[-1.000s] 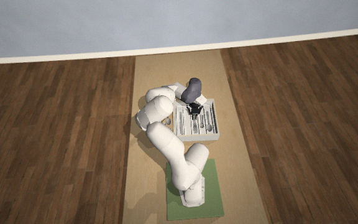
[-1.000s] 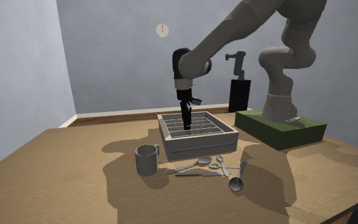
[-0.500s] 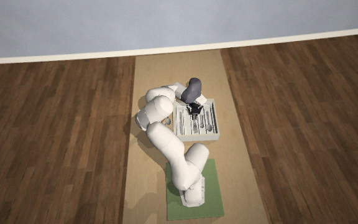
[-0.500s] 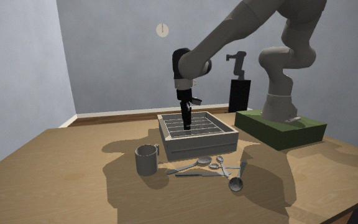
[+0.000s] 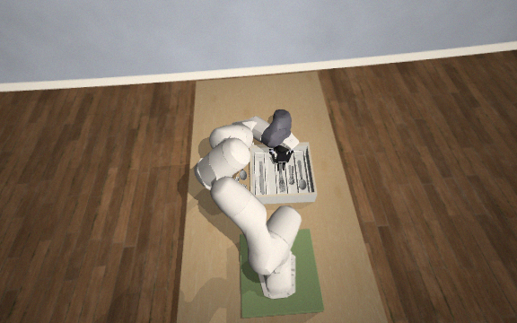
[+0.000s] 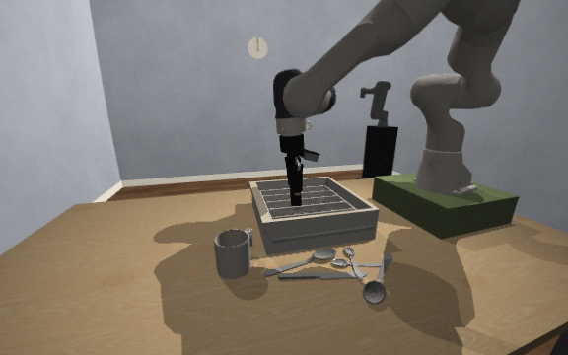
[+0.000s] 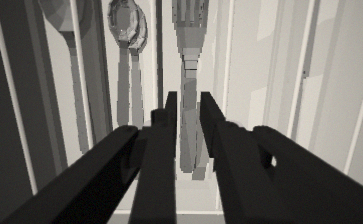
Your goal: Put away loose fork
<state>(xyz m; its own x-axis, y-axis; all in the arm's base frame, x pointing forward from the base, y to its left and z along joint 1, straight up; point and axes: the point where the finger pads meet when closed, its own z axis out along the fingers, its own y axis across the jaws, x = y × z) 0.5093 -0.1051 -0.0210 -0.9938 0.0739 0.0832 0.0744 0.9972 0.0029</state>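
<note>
The cutlery tray is 40 mm behind my hand and 40 mm below it. Also, from my hand: white mug: 230 mm ahead, 190 mm to the left, 40 mm below.
</note>
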